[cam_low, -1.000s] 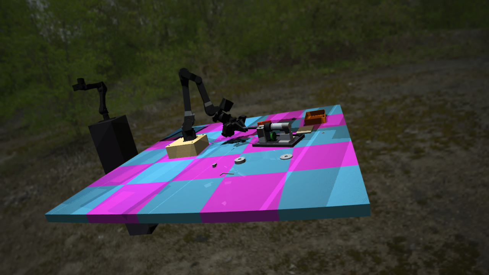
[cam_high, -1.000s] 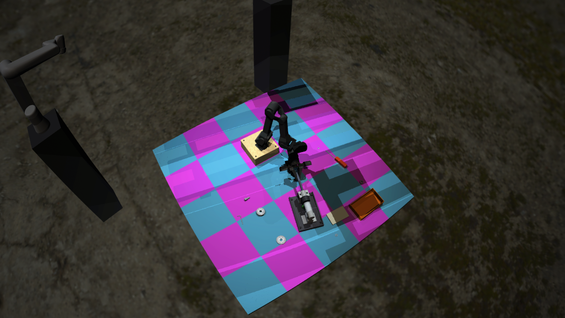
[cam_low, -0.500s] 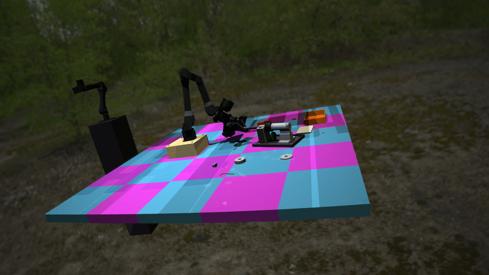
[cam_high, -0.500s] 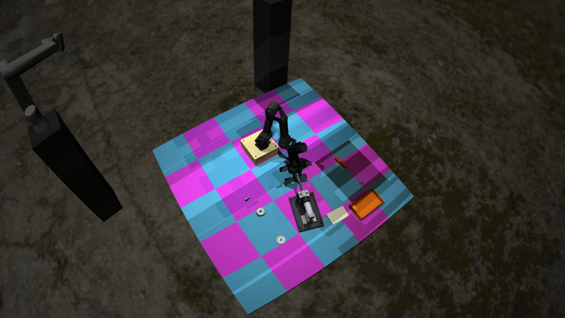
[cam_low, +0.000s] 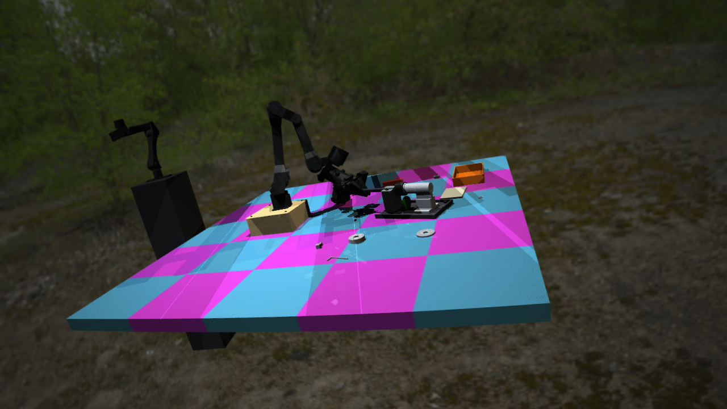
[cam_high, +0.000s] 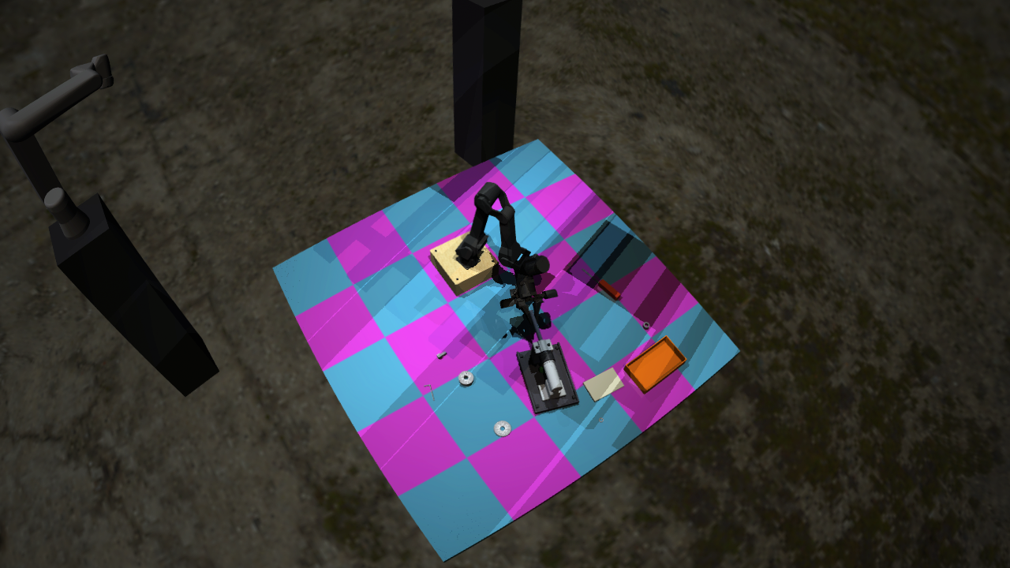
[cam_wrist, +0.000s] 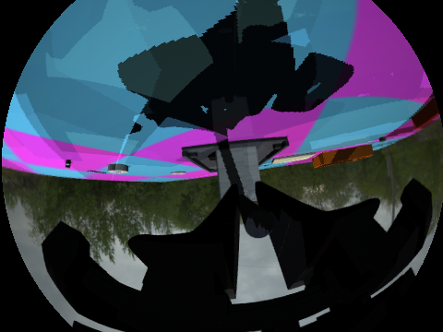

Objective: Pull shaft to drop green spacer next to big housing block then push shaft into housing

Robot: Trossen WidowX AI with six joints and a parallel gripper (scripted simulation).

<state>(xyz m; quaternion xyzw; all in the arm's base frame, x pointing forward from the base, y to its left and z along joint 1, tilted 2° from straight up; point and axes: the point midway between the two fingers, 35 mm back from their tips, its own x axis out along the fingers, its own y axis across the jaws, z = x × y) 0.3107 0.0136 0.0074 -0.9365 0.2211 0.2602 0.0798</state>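
Right now my gripper tip is 50 mm short of the thin shaft, 30 mm to the left of it and 20 mm below it. From my gripper tip the other things lie so: small bolt: 140 mm behind, 290 mm to the right, 60 mm below; card: 300 mm ahead, 40 mm to the left, 60 mm below; green spacer: 140 mm ahead, 70 mm to the right, 30 mm below.
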